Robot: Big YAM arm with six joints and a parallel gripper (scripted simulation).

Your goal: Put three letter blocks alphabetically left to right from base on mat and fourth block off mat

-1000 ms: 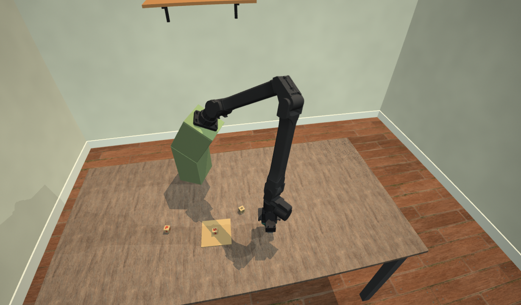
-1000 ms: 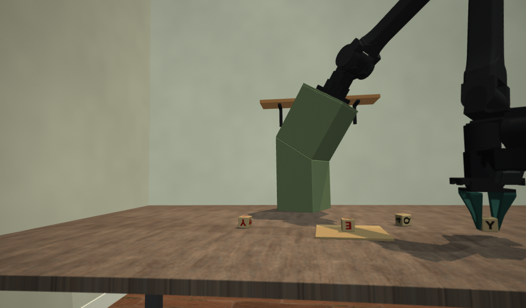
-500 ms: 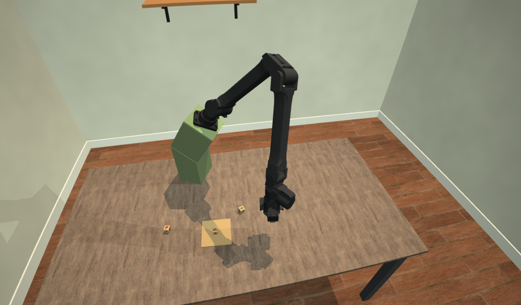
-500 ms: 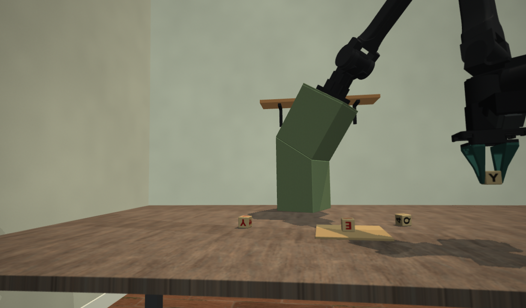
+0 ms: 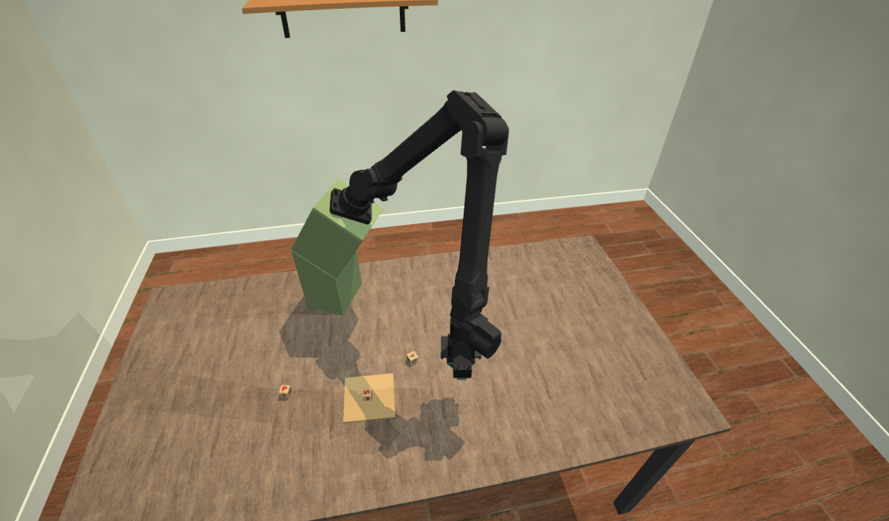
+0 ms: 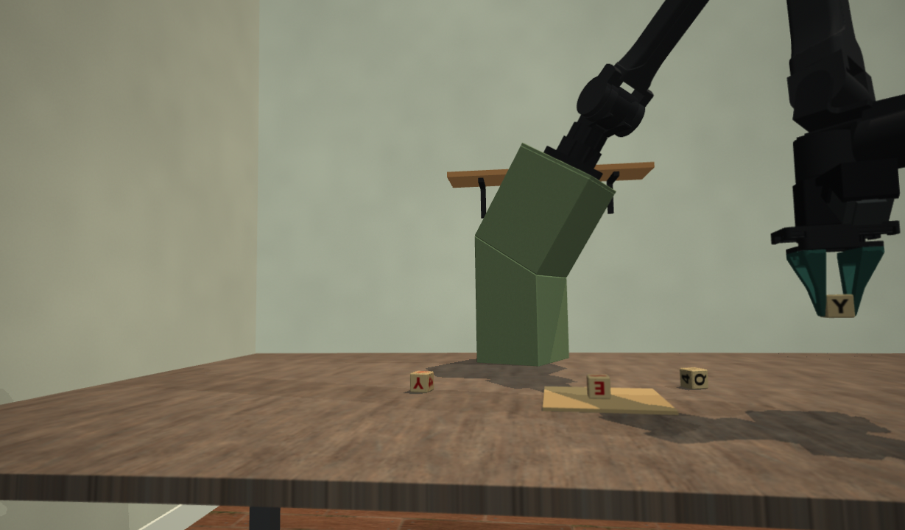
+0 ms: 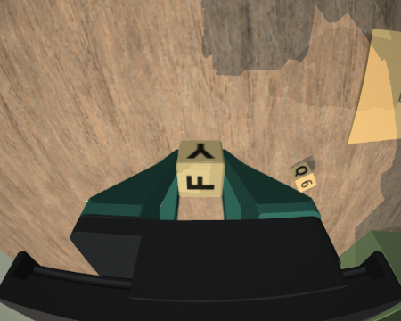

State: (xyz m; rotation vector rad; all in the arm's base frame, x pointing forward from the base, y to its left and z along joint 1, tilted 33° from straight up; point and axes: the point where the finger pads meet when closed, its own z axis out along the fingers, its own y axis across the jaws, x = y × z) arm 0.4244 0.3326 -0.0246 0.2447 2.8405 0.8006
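My hand is 25 cm to the left of the tan mat and 11 cm above it.
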